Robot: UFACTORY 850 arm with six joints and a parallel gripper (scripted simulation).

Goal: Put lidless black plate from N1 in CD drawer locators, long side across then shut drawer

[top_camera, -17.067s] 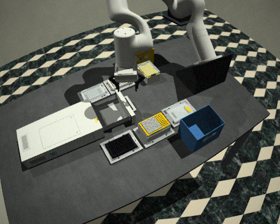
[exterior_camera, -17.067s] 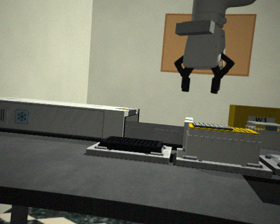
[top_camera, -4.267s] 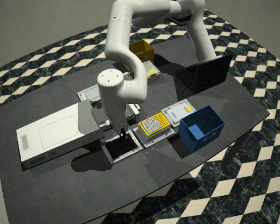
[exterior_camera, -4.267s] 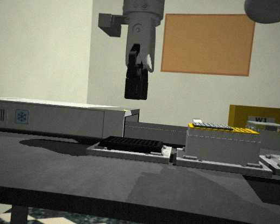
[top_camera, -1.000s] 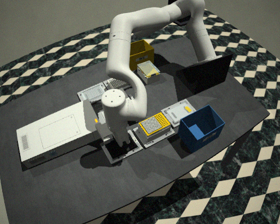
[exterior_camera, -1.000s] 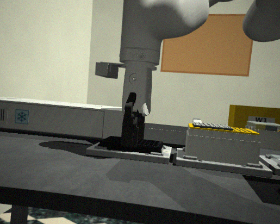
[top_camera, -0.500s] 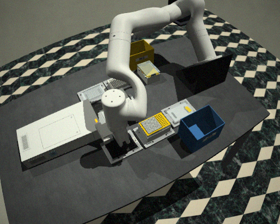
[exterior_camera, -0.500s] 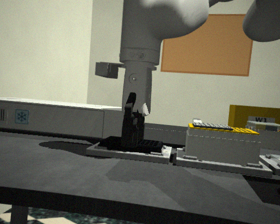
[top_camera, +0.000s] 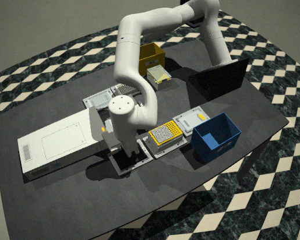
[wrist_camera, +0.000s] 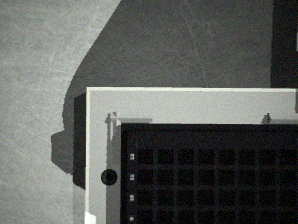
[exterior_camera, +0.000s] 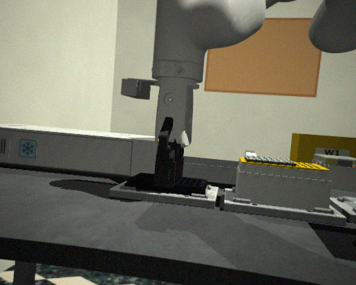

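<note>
Right now the black plate is 1 cm below my hand. The rest, counted from my hand: white cooler CD (20 cm to the right, 9 cm ahead, 1 cm above); blue bin (34 cm behind, 17 cm to the left, 1 cm above); yellow-topped tip box (18 cm behind, 2 cm to the left, 2 cm above).
</note>
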